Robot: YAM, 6 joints.
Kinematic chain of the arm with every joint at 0, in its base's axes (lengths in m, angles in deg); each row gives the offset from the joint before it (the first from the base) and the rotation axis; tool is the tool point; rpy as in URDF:
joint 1: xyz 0 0 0.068 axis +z
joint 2: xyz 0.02 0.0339 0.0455 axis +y
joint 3: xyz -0.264 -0.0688 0 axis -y
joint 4: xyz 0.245 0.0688 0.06 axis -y
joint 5: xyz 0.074 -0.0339 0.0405 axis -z
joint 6: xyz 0.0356 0 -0.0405 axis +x
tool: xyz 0 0 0 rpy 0 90 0
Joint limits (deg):
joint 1: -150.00..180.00
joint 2: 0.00..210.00
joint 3: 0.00..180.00
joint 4: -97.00..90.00
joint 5: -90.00..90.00
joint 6: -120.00..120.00
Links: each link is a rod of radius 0.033 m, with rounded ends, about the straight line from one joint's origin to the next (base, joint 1, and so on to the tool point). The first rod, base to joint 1, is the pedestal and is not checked.
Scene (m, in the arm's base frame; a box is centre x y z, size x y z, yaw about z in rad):
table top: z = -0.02
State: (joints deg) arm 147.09 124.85 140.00 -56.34 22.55 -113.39
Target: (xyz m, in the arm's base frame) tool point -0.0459 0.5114 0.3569
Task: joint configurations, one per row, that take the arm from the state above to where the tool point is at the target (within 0.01 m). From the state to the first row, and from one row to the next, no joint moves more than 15 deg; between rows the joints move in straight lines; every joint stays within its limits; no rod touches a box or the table.
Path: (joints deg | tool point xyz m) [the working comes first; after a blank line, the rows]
Joints at the target: 96.80 132.91 145.28 -47.42 24.87 -113.39
Straight joint move there: clear.

1: 134.52 126.87 141.32 -54.11 23.13 -113.39 | -0.3286 0.3541 0.3758
2: 121.94 128.88 142.64 -51.88 23.71 -113.39 | -0.2488 0.4262 0.3698
3: 109.37 130.90 143.96 -49.65 24.29 -113.39 | -0.1532 0.4798 0.3634
4: 96.80 132.91 145.28 -47.42 24.87 -113.39 | -0.0459 0.5114 0.3569

